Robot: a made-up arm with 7 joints. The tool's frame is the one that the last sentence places.
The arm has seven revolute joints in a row. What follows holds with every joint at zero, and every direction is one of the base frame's. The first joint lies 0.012 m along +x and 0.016 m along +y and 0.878 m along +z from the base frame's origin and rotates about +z. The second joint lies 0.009 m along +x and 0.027 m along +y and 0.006 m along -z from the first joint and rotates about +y. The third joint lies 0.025 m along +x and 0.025 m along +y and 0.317 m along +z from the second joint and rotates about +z. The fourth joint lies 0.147 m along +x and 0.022 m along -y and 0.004 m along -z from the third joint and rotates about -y. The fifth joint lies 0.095 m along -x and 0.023 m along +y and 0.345 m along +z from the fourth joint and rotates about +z. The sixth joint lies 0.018 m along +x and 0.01 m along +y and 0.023 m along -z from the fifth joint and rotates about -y. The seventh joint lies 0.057 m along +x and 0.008 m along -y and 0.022 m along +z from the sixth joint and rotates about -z. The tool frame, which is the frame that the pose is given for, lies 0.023 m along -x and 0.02 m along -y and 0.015 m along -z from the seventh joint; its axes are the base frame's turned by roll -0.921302, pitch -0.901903 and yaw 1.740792 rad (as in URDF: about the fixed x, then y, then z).
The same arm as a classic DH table. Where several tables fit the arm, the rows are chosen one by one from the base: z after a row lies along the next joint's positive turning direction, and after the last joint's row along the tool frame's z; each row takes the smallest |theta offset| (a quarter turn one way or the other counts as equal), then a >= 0, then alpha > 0; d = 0 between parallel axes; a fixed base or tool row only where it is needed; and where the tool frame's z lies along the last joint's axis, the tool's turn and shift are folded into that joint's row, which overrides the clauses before.
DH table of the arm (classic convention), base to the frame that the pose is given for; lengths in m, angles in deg. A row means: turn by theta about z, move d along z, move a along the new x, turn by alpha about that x. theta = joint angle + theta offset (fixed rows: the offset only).
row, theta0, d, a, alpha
base (fixed), 53.13, 0, 0.02, 0
joint 1, -53.13, 0.872, 0.009, -90
joint 2, 0, 0.052, 0.025, 90
joint 3, 0, 0.313, 0.147, 90
joint 4, 0, -0.001, -0.095, -90
joint 5, 0, 0.322, 0.018, 90
joint 6, 0, -0.002, 0.057, 90
joint 7, 49.48, 0.0053, 0.0003, -112.03
tool (fixed), 122.19, 0.0329, 0, 0

